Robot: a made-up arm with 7 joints. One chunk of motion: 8 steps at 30 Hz.
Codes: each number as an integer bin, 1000 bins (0 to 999) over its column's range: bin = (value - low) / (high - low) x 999, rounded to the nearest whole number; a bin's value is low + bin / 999 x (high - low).
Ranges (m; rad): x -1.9..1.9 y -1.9..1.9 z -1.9..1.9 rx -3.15..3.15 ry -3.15..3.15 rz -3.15..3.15
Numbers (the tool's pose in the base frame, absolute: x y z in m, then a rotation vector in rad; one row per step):
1: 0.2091 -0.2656 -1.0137 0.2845 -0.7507 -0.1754
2: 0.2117 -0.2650 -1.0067 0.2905 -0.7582 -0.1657
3: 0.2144 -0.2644 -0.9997 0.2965 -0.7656 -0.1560
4: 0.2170 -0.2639 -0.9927 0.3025 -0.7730 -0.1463
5: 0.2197 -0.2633 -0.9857 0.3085 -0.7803 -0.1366
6: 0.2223 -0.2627 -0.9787 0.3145 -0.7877 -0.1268
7: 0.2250 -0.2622 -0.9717 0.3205 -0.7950 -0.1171
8: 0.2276 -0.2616 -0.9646 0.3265 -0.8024 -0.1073
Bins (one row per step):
1: 554 430 233 545 380 472
2: 555 430 235 546 379 473
3: 556 430 237 547 378 475
4: 557 430 239 547 377 476
5: 557 430 240 548 376 478
6: 558 430 242 549 375 479
7: 559 431 244 550 373 481
8: 559 431 246 551 372 482

